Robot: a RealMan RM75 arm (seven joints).
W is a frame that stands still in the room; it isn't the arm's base.
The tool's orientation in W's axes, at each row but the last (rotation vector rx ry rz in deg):
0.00, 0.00, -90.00
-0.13, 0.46, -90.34
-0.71, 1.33, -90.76
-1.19, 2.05, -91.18
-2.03, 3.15, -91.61
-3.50, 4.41, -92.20
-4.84, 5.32, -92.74
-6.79, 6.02, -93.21
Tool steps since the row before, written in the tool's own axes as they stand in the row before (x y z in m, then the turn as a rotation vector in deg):
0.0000, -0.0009, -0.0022, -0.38, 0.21, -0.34
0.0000, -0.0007, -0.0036, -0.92, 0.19, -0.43
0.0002, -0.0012, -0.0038, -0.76, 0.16, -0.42
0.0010, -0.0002, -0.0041, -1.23, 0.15, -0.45
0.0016, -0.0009, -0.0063, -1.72, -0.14, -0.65
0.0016, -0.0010, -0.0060, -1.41, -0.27, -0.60
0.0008, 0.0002, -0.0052, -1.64, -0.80, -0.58
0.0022, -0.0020, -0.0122, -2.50, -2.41, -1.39
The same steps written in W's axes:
-0.0009, 0.0000, -0.0022, 0.21, 0.38, -0.34
-0.0007, 0.0000, -0.0036, 0.19, 0.92, -0.43
-0.0013, -0.0002, -0.0038, 0.16, 0.76, -0.42
-0.0004, -0.0010, -0.0041, 0.16, 1.23, -0.44
-0.0013, -0.0015, -0.0063, -0.13, 1.73, -0.62
-0.0016, -0.0015, -0.0059, -0.26, 1.43, -0.56
-0.0004, -0.0008, -0.0052, -0.78, 1.68, -0.48
-0.0038, -0.0021, -0.0118, -2.43, 2.63, -1.07

